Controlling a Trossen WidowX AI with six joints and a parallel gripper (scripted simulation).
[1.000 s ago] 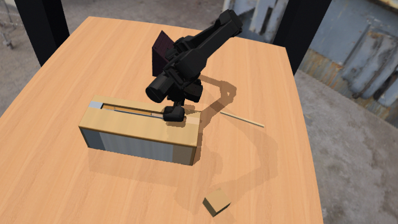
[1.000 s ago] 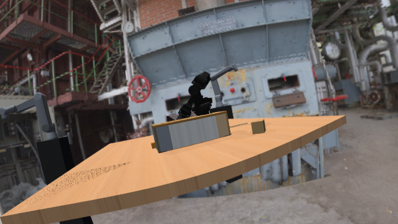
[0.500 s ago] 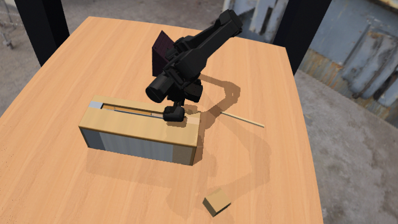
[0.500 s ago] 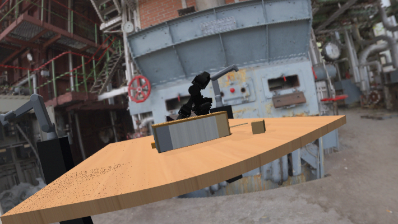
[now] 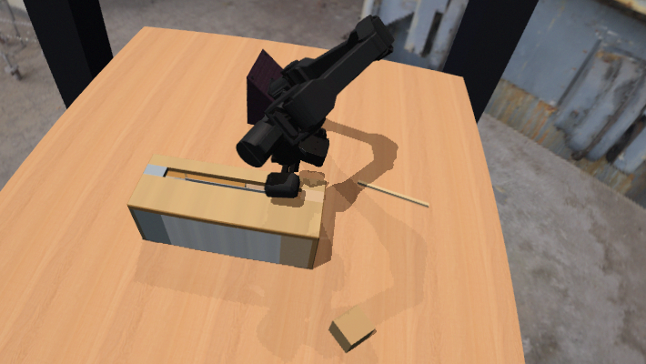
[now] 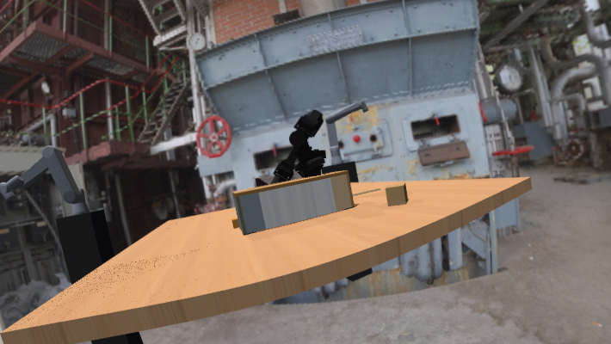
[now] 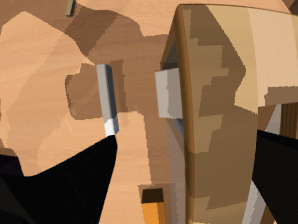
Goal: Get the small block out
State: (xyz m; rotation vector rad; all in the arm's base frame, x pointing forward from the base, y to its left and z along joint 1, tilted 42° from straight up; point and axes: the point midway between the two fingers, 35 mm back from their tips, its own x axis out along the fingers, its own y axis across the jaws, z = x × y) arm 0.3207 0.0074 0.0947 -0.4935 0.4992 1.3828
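Right now my gripper tip is 60 mm short of the tan block and 10 mm to the right of it. The rest, counted from my gripper tip: thin stick 80 mm behind, 260 mm to the left, 90 mm below; then box 30 mm ahead, 120 mm to the right, 30 mm below.
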